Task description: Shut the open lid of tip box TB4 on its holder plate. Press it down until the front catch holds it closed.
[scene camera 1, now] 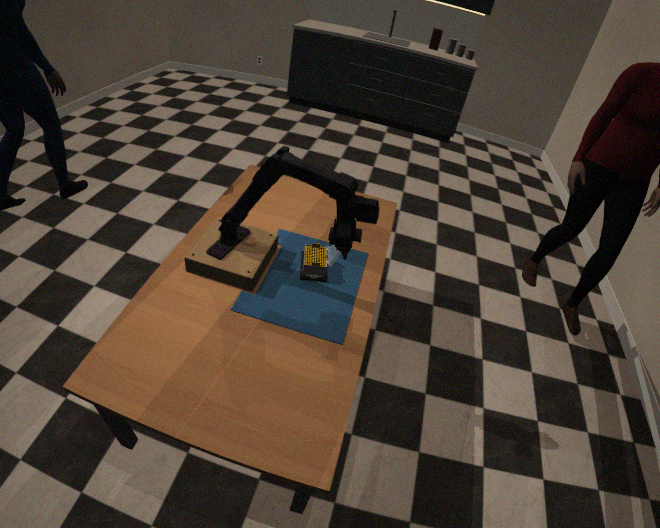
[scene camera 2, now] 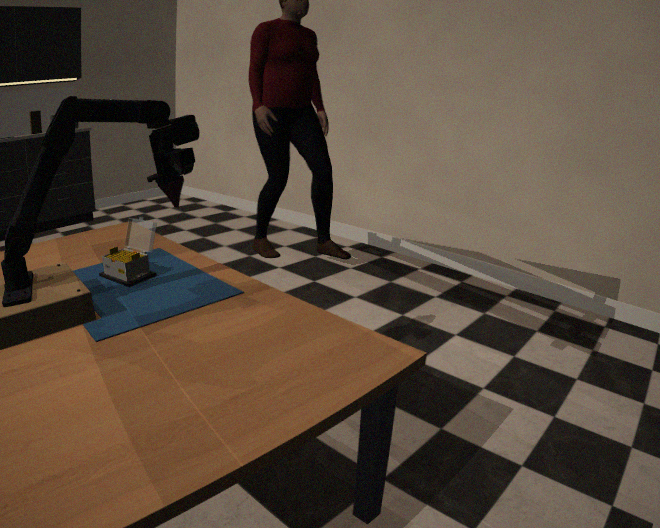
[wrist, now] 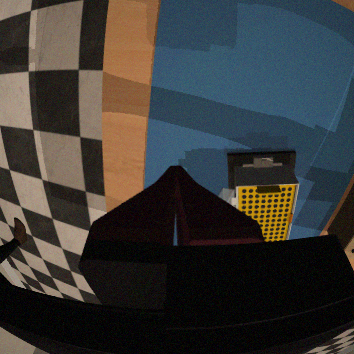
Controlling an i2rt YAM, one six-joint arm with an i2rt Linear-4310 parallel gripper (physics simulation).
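Where they show: gripper, fingertip midpoint: (scene camera 1: 345, 258) (scene camera 2: 176, 207) (wrist: 175, 174); arm's base, link origin: (scene camera 1: 229, 242) (scene camera 2: 19, 289).
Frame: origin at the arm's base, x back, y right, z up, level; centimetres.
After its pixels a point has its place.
The tip box (scene camera 1: 315, 256) @[z -1.1, x -30.9, y -13.2 cm] (scene camera 2: 125, 269) (wrist: 267, 212) @[z -1.2, x -31.0, y -12.5 cm] has pale walls and a yellow tip rack, and sits on its dark holder plate (scene camera 2: 151, 274) @[z -6.2, x -37.3, y -8.5 cm] (wrist: 235, 162) @[z -6.2, x -37.3, y -9.6 cm] on the blue mat. Its clear lid (scene camera 1: 333, 254) @[z 1.1, x -37.0, y -15.8 cm] (scene camera 2: 141, 235) @[z 3.0, x -37.2, y -17.0 cm] (wrist: 227, 195) @[z 1.1, x -38.2, y -10.7 cm] stands open, roughly upright and leaning slightly outward, on the side away from the arm's base. The TB4 label cannot be read. My gripper (scene camera 1: 345, 256) @[z 12.6, x -45.1, y -3.2 cm] (scene camera 2: 176, 205) @[z 12.6, x -45.1, y -3.2 cm] (wrist: 175, 174) @[z 12.6, x -45.1, y -3.2 cm] is shut and empty, with its dark red fingertips pointing down, above and outward of the lid, apart from it. In the wrist view the fingers cover part of the lid.
The blue mat (scene camera 1: 297, 308) @[z -7.0, x -35.7, y 8.9 cm] (scene camera 2: 181, 291) @[z -7.0, x -41.9, y 6.1 cm] (wrist: 200, 75) @[z -7.0, x -46.3, y 0.0 cm] lies on the wooden table (scene camera 1: 264, 379) @[z -7.3, x -40.8, y 39.2 cm] (scene camera 2: 264, 352) @[z -7.3, x -47.0, y 42.6 cm] (wrist: 125, 150) @[z -7.3, x -53.6, y -14.9 cm]. The arm's wooden base block (scene camera 1: 231, 264) @[z -0.2, x -8.0, y 9.4 cm] (scene camera 2: 49, 308) @[z -1.3, x -7.6, y 13.1 cm] stands beside the mat. The table's edge runs near the gripper side. A person in red (scene camera 1: 622, 132) (scene camera 2: 286, 66) stands beyond the table.
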